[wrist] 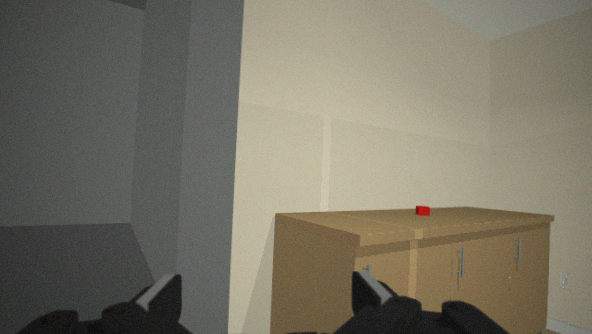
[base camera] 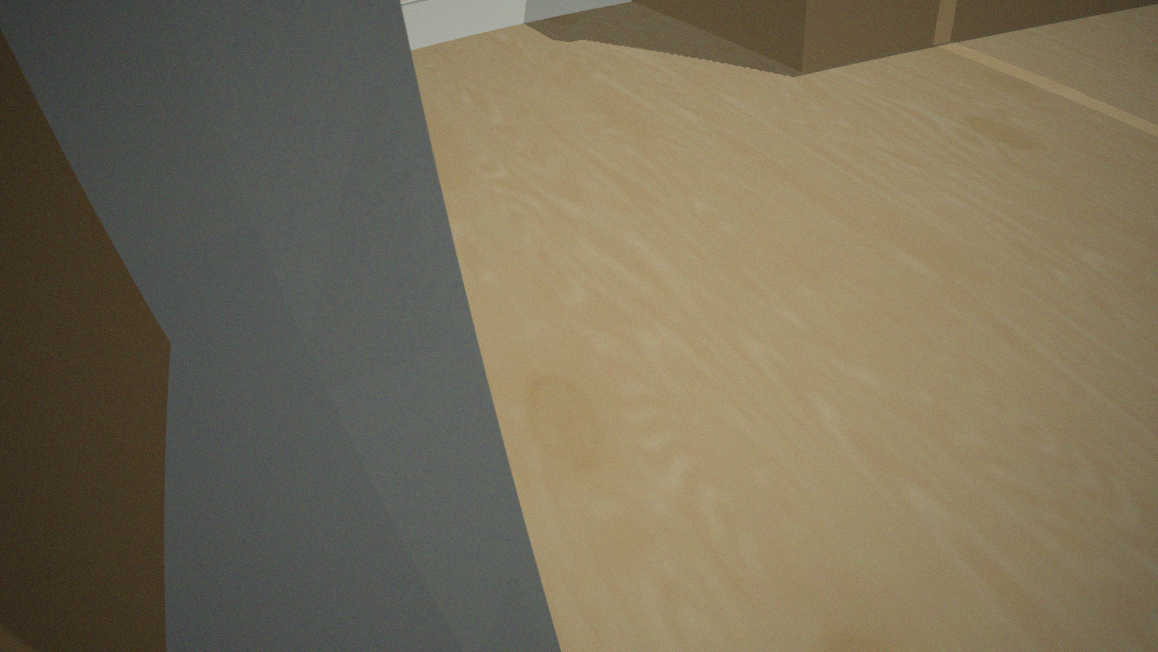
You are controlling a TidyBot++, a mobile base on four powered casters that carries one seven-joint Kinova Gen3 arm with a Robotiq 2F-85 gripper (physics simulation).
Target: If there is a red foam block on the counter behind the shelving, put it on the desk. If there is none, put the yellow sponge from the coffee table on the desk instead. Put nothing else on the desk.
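Frame: origin at the arm's base, x left, y ahead, z down, level; millimetres.
Seen in the pictures: gripper, between the fingertips: (wrist: 268, 292).
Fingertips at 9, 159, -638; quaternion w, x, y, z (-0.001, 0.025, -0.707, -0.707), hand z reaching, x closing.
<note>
Pixels of each thing's middle, then the offset from my fingertips to it, as dx, dy, dz. "*": a spot on its surface instead. Level surfaces: height alone.
- small red block, middle of its body: (wrist: 422, 210) -925, +1486, +102
- brown box, a spot on its surface: (base camera: 72, 364) * +254, +150, +861
- wooden floor, height of its surface: dz +1035
A small red block (wrist: 423, 210) lies on top of the wooden counter (wrist: 315, 224), near the middle of its length, in the wrist view. My gripper (wrist: 268, 292) is open, with its two black fingertips wide apart at the bottom of the wrist view. The block is well beyond the fingertips and apart from them. The lower part of the counter also shows at the top of the base camera view (base camera: 721, 32). The desk, the coffee table and the yellow sponge do not show in either view.
Grey shelving (base camera: 324, 323) (wrist: 210, 150) stands close on the left in both views. A brown box (base camera: 72, 364) shows at the left edge of the base camera view. The wooden floor (base camera: 769, 323) stretches to the counter's foot. A beige wall (wrist: 400, 100) rises behind the counter.
</note>
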